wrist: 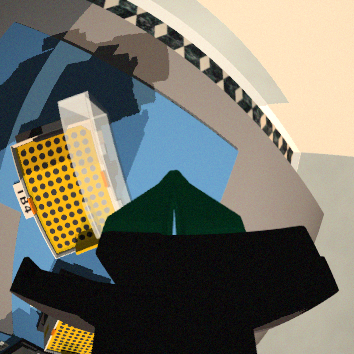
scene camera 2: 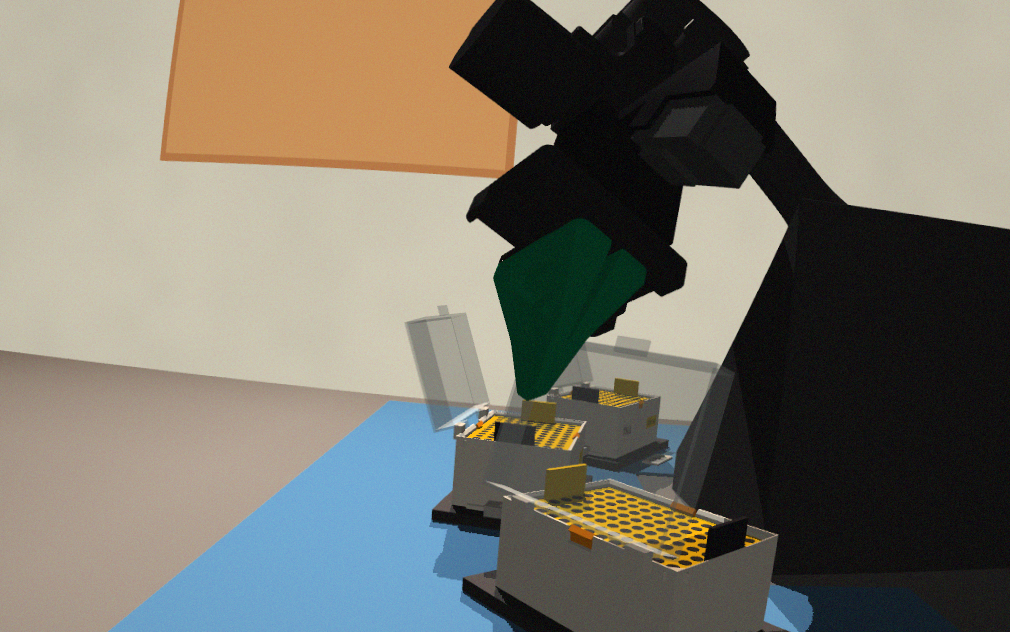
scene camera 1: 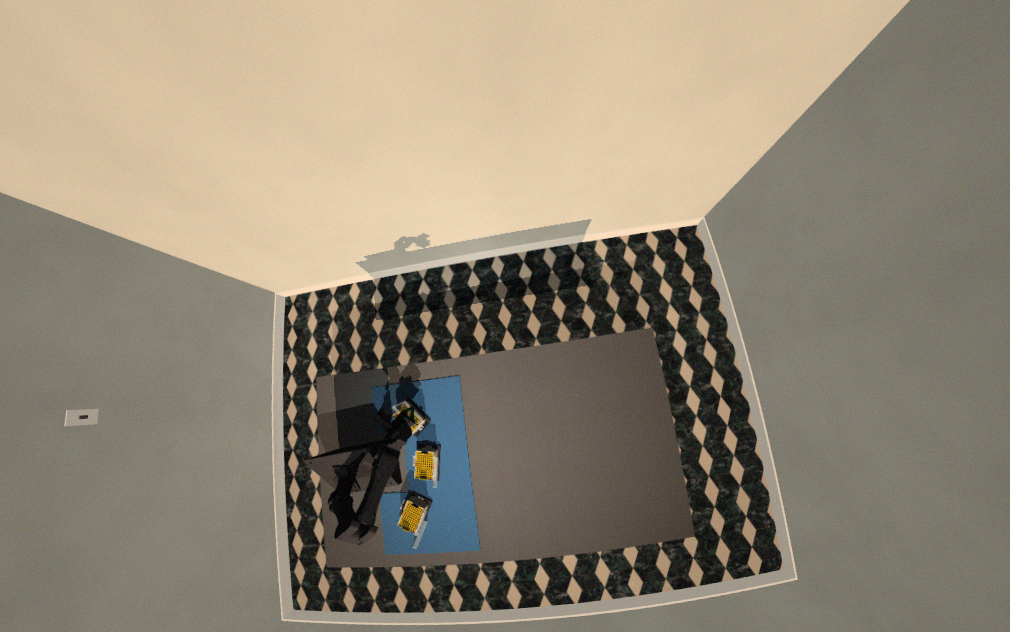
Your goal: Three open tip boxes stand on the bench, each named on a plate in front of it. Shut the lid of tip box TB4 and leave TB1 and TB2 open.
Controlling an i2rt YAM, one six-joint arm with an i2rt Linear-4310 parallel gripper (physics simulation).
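Where they show: gripper, between the fingertips: (wrist: 173,177) (scene camera 2: 531,395) (scene camera 1: 412,407); arm's base, origin of its link: (scene camera 2: 914,379) (scene camera 1: 347,477).
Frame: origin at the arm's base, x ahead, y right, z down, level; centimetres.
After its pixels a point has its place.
Tip box TB4 (scene camera 1: 421,420) @(x 33.1, y -24.3, z 4.3 cm) (scene camera 2: 633,588) @(x 25.7, y -30.6, z 7.9 cm) (wrist: 52,192) is nearest in scene camera 2; its plate (wrist: 23,201) @(x 20.8, y -19.8, z 12.2 cm) reads TB4 in the wrist view. Its clear lid (scene camera 2: 688,383) @(x 24.4, y -31.0, z -1.7 cm) (wrist: 92,145) @(x 25.1, y -29.4, z -2.7 cm) stands steeply raised from the hinge side and leans partly over the yellow tip grid. My gripper (scene camera 1: 411,416) @(x 31.1, y -30.4, z -0.5 cm) (scene camera 2: 531,395) @(x 31.1, y -30.4, z -0.5 cm) (wrist: 173,177) @(x 31.1, y -30.4, z -0.5 cm) is shut and empty, its green fingertips at the lid's outer, hinge side; whether they touch it is unclear. The middle box (scene camera 1: 426,464) @(x 34.3, y -4.9, z 6.6 cm) (scene camera 2: 513,465) (wrist: 72,337) @(x 32.4, y -4.1, z 6.7 cm) and far box (scene camera 1: 413,514) (scene camera 2: 618,428) have open lids; their plates are not readable.
The boxes stand on a blue mat (scene camera 1: 450,491) @(x 43.2, y 8.4, z 12.4 cm) (scene camera 2: 297,536) @(x 46.5, y -19.3, z 12.4 cm) (wrist: 195,145) @(x 39.3, y -38.6, z 12.4 cm) on the grey-brown bench (scene camera 1: 566,447) @(x 95.9, y -9.9, z 12.6 cm). The black arm body rises beside the boxes, at the right in scene camera 2. An orange board (scene camera 2: 335,81) hangs on the wall behind.
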